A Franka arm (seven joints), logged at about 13 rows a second.
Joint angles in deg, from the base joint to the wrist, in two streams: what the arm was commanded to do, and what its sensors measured. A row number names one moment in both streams.
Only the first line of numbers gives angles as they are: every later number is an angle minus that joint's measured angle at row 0.
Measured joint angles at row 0:
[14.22, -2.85, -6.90, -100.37, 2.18, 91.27, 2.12]
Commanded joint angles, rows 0 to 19:
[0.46, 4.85, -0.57, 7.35, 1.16, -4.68, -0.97]
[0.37, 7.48, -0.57, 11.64, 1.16, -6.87, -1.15]
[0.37, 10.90, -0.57, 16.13, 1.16, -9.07, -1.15]
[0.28, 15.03, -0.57, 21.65, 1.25, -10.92, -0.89]
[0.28, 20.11, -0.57, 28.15, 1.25, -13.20, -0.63]
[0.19, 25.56, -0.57, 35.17, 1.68, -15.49, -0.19]
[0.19, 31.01, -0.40, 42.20, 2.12, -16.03, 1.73]
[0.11, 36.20, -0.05, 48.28, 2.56, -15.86, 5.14]
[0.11, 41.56, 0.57, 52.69, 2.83, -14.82, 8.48]
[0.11, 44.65, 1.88, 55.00, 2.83, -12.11, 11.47]
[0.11, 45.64, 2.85, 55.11, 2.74, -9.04, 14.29]
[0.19, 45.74, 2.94, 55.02, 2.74, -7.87, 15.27]
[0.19, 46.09, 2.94, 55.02, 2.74, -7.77, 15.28]
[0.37, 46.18, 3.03, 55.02, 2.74, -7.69, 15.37]
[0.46, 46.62, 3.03, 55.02, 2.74, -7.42, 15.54]
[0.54, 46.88, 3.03, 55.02, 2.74, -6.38, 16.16]
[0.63, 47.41, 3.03, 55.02, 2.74, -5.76, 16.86]
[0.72, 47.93, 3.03, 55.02, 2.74, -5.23, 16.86]
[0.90, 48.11, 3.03, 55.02, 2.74, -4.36, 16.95]
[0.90, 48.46, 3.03, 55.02, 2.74, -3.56, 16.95]
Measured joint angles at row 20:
[0.60, 46.63, 3.01, 52.81, 2.00, -4.60, 15.23]
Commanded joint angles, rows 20 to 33:
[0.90, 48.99, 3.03, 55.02, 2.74, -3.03, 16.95]
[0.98, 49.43, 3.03, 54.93, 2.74, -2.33, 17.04]
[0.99, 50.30, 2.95, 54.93, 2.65, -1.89, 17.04]
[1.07, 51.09, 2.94, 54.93, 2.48, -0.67, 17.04]
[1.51, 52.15, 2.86, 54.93, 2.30, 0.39, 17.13]
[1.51, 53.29, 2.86, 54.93, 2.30, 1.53, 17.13]
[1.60, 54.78, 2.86, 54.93, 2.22, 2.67, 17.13]
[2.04, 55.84, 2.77, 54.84, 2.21, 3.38, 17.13]
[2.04, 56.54, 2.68, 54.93, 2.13, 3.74, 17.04]
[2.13, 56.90, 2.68, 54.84, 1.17, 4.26, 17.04]
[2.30, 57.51, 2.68, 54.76, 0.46, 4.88, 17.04]
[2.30, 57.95, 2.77, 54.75, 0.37, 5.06, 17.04]
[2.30, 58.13, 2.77, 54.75, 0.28, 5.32, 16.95]
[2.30, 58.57, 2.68, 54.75, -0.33, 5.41, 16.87]
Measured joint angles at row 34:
[1.86, 57.32, 3.02, 52.88, 1.10, 5.36, 15.57]
